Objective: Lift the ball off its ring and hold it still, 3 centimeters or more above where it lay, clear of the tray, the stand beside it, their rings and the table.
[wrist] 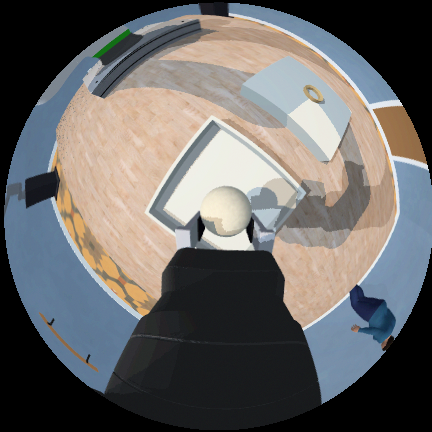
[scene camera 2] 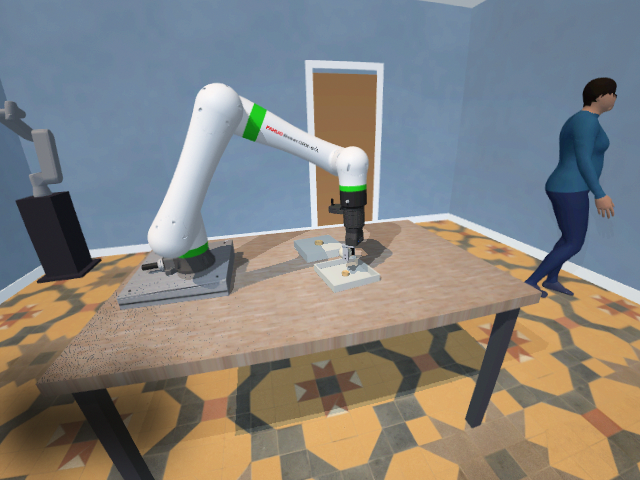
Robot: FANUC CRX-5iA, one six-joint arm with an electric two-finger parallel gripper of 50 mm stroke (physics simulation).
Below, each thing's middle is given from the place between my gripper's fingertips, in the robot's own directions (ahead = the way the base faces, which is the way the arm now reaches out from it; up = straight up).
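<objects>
The cream ball [wrist: 225,211] is nearest to my hand of the things named here, going by their middles. My hand is 10 mm past the ball, and it is also 10 mm to the right of it and 20 mm below it. Then there is the shallow pale tray [scene camera 2: 339,275], which I find 10 mm behind my hand, 10 mm to the left of it and 60 mm below it. The stand [scene camera 2: 312,249] is 50 mm below my hand, 50 mm behind it and 270 mm to the left of it; of these things it is the farthest from my hand, measured to their middles.
</objects>
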